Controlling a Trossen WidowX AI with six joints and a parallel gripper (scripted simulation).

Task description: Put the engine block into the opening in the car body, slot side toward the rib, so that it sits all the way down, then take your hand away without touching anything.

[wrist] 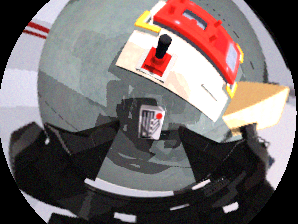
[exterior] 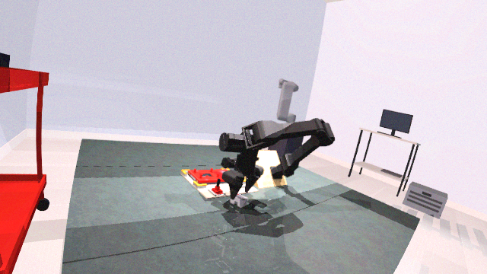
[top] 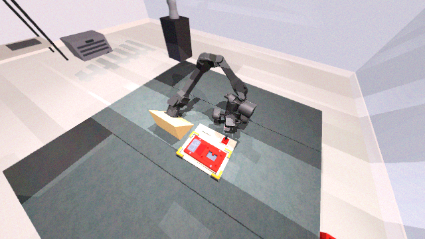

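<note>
The engine block lies 2 cm below my gripper tip.
</note>
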